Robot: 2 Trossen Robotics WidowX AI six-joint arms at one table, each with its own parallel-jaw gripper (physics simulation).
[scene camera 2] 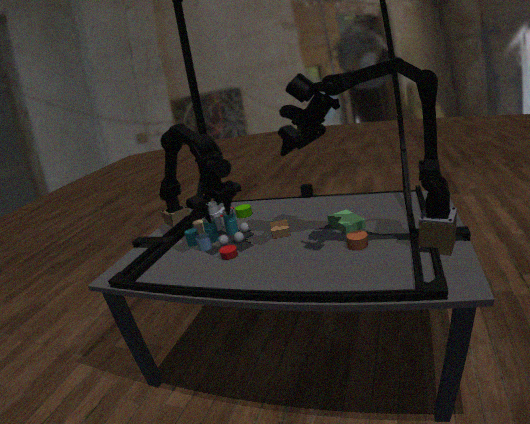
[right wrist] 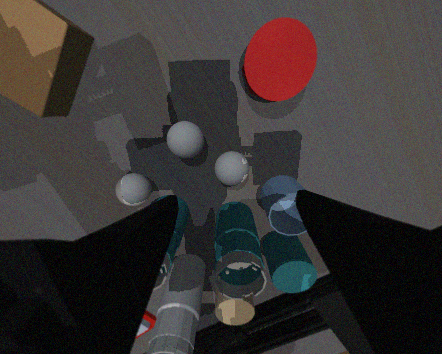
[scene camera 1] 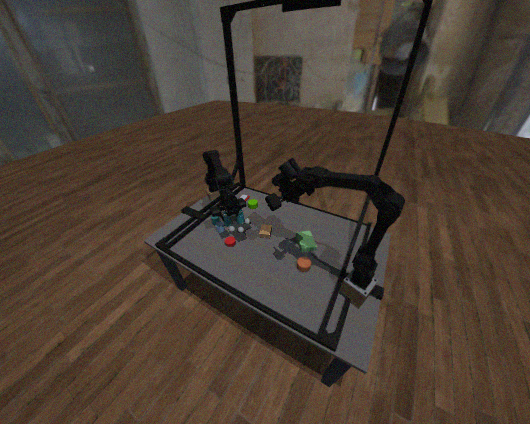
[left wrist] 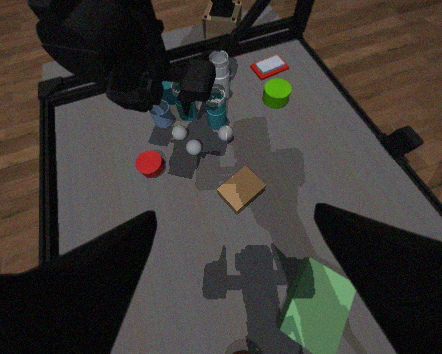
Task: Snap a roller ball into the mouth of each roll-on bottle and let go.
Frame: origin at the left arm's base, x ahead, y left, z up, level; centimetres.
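Where they show: left gripper, fingertip midpoint: [scene camera 2: 290, 152] [left wrist: 235, 214]; right gripper, fingertip midpoint: [scene camera 2: 219, 218] [right wrist: 236, 199] [scene camera 1: 230, 219] [left wrist: 168, 111]; left arm's base at its link origin: [scene camera 2: 438, 213] [scene camera 1: 361, 280]; right arm's base at its link origin: [scene camera 2: 174, 209] [scene camera 1: 213, 189] [left wrist: 222, 10].
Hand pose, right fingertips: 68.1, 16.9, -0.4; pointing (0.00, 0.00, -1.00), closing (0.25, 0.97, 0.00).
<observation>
Each offset is from my right fingertips to the top centre of the thing, as dx, dy, dz.
Three pale balls @(-3.4, -3.7, -6.2) [right wrist: 185, 139] @(+0.7, -0.2, -6.2) [right wrist: 231, 168] @(-0.1, -10.9, -6.2) [right wrist: 133, 189] lie on the table in front of the bottles. One teal bottle @(+7.7, -1.8, -0.8) [right wrist: 235, 242] [left wrist: 187, 111] [scene camera 2: 211, 232] stands upright with an open clear mouth. A second teal bottle @(+4.5, -9.1, -0.8) [left wrist: 217, 116] [scene camera 2: 230, 225] stands beside it, partly behind a finger in the right wrist view. A clear grey bottle @(+13.7, -10.2, +0.8) [right wrist: 177, 310] [left wrist: 220, 70] stands behind them. No ball shows in any of these mouths. My right gripper [right wrist: 236, 199] is open and empty, pointing down over the bottle group. My left gripper [left wrist: 235, 214] is open and empty, high above the table.
Near the bottles stand a blue cup @(+6.0, +4.3, -5.3) [right wrist: 281, 190] [left wrist: 162, 115], a teal cylinder @(+13.4, +3.0, -4.7) [right wrist: 294, 276] and a tan cylinder @(+17.2, -4.7, -4.8) [right wrist: 235, 312]. A red disc @(-7.0, +6.0, -7.2) [left wrist: 149, 163], a tan block @(-13.9, -13.5, -6.8) [left wrist: 241, 189], a green cylinder @(+11.1, -24.3, -6.3) [left wrist: 276, 93], a green block @(-34.4, -24.2, -6.8) [left wrist: 320, 310] and an orange cylinder @(-43.7, -11.5, -6.3) [scene camera 2: 357, 240] lie around.
</observation>
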